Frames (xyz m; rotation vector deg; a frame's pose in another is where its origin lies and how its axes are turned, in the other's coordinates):
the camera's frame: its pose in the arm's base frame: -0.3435 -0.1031 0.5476 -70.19 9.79 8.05
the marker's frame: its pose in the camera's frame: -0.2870 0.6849 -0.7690 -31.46 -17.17 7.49
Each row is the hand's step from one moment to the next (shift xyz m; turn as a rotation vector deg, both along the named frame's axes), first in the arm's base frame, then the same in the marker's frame.
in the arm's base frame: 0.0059 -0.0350 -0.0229 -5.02 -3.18 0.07
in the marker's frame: 0.0013 0.0279 -0.0316 -5.54 1.83 -1.13
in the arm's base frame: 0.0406 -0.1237 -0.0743 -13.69 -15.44 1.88
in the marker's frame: 0.0202 0.0878 -0.1198 -17.73 4.88 -9.55
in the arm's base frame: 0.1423 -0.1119 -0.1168 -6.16 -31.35 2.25
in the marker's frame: 0.1283 0.1011 -0.1404 -16.02 6.24 -27.02
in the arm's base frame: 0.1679 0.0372 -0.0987 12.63 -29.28 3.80
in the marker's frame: 0.1926 0.0451 -0.0141 1.10 -0.17 -32.09
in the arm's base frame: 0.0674 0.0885 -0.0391 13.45 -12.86 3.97
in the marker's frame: 0.1001 0.0014 0.0623 6.91 -4.14 -17.24
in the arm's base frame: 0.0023 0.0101 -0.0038 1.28 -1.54 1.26
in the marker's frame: 0.0064 0.0008 0.0090 0.29 -1.16 -2.04
